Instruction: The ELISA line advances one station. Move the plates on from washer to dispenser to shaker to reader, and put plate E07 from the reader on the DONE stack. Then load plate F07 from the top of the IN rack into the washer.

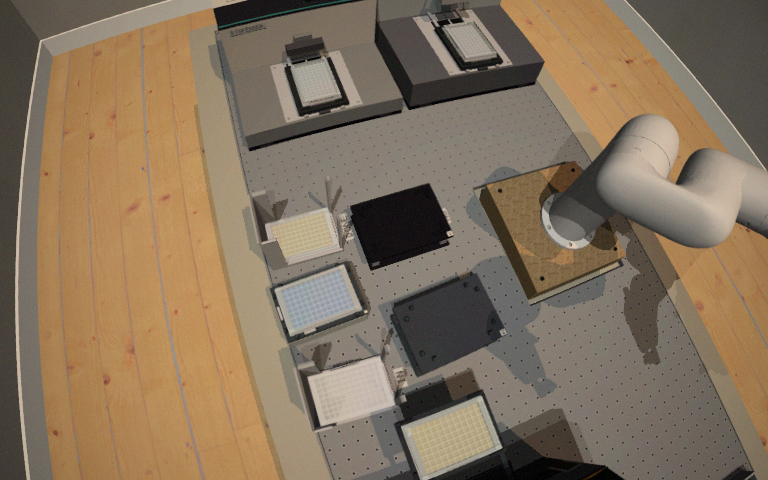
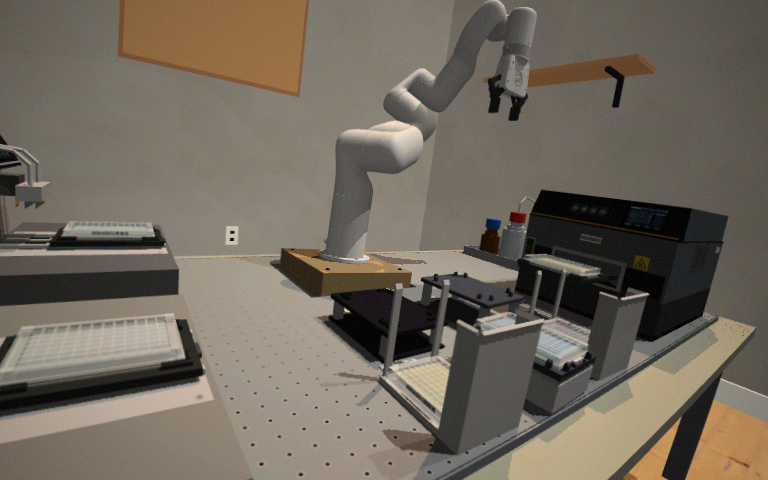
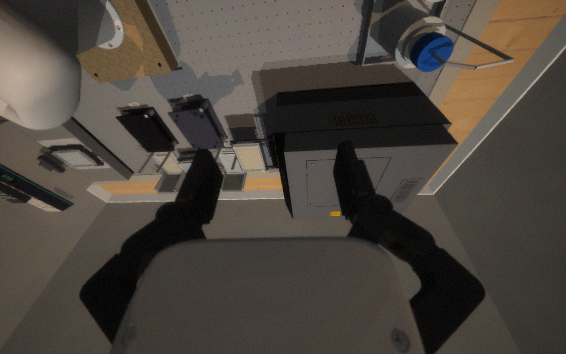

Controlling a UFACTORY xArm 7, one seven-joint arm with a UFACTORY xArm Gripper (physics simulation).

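Pixels of known places: gripper, fingertip midpoint: (image 2: 503,116) (image 3: 275,159); arm's base at its link origin: (image 1: 567,221) (image 2: 344,258) (image 3: 93,15).
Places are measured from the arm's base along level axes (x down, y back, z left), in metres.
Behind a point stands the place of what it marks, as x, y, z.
My gripper (image 2: 504,112) {-0.428, -0.074, 0.439} (image 3: 275,159) {-0.428, -0.074, 0.439} is open and empty, high above the bench near the black machine. A yellow plate (image 1: 454,436) {-0.082, -0.403, 0.268} (image 2: 563,265) {-0.089, -0.430, 0.228} (image 3: 249,156) {-0.087, -0.389, 0.273} lies on that machine's carrier, apparently the reader's. A blue plate (image 1: 318,300) {-0.030, -0.517, -0.011} (image 2: 559,346) {-0.031, -0.562, -0.021} sits on a small block, apparently the shaker. Another yellow plate (image 1: 303,233) {0.017, -0.503, -0.159} (image 2: 424,382) {0.017, -0.489, -0.179} lies in one rack (image 2: 489,384) {-0.032, -0.576, -0.185}. A whitish clear plate (image 1: 351,390) {0.004, -0.516, 0.144} lies in the other rack (image 2: 618,333) {-0.033, -0.584, 0.116}. Pale plates (image 1: 316,82) {-0.043, -0.379, -0.470} (image 1: 468,41) {-0.072, -0.012, -0.468} lie on the two grey machines' carriers. Plate labels are unreadable.
The black machine (image 2: 611,254) {-0.113, -0.459, 0.377} (image 3: 367,172) stands beside bottles (image 2: 514,240) {-0.052, -0.045, 0.660} (image 3: 432,51) {-0.147, -0.117, 0.686}. Two dark raised platforms (image 1: 400,225) {-0.007, -0.330, -0.103} (image 1: 447,322) {-0.022, -0.328, 0.098} stand between the racks and the arm's wooden base (image 1: 509,243) {0.017, -0.135, -0.005} (image 2: 362,277) {0.007, -0.135, -0.033}. The racks have upright posts and tall end walls.
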